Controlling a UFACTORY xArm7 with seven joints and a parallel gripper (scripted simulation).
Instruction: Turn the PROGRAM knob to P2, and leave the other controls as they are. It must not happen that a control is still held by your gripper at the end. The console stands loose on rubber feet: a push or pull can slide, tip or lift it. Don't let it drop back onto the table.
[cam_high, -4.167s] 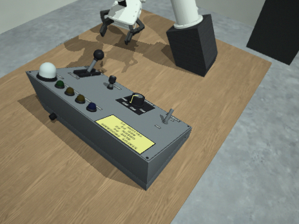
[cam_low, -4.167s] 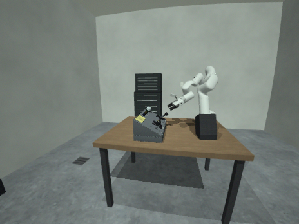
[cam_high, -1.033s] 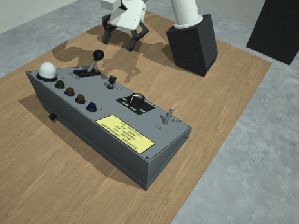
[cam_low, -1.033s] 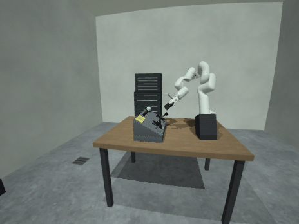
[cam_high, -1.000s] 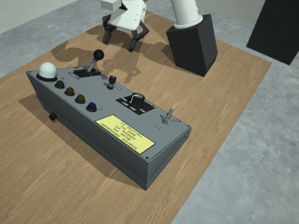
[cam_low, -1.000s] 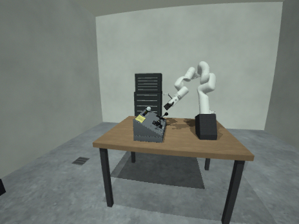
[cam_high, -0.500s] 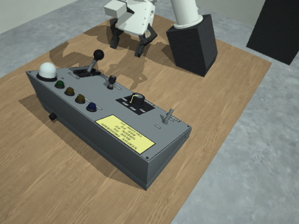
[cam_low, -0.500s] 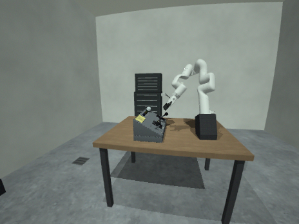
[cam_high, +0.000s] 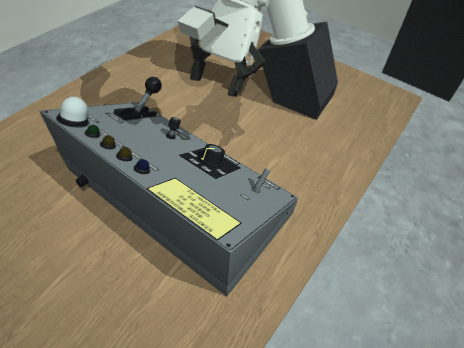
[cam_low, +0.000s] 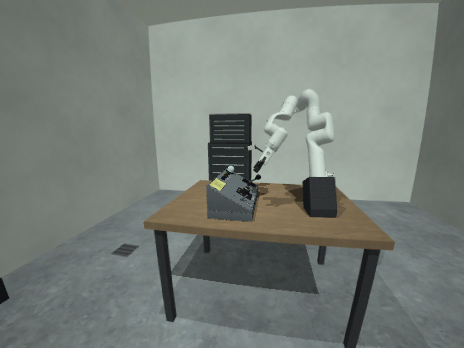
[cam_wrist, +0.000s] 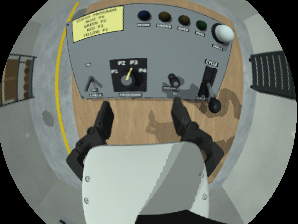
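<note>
Now: hand 9 cm short of the grey console, 3 cm to the left of it and 15 cm above it. The rest, counted from my hand: metal toggle switch 8 cm ahead, 15 cm to the left, 13 cm below; small slider knob 4 cm ahead, 8 cm to the right, 13 cm below; ball-topped lever 20 cm to the right, 12 cm below.
</note>
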